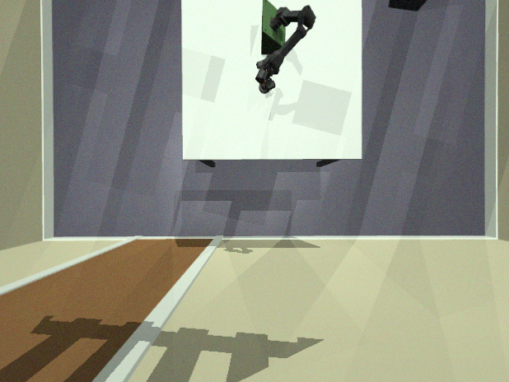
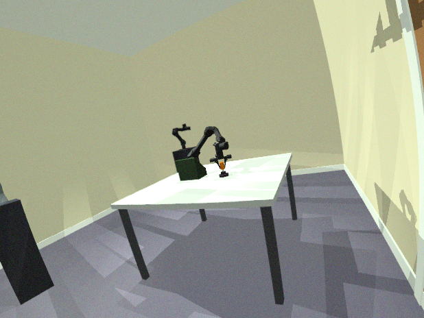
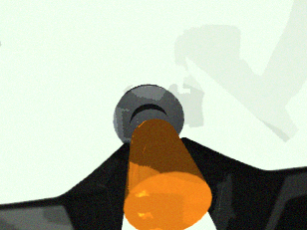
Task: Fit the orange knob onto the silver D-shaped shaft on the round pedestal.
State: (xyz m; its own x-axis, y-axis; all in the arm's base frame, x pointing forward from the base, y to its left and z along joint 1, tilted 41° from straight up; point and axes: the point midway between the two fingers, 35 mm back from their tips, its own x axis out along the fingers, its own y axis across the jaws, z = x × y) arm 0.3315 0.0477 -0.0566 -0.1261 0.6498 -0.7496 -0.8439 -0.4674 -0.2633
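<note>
My gripper tip is 3 cm below the orange knob. From my gripper tip the other things lie so: pedestal 4 cm below.
</note>
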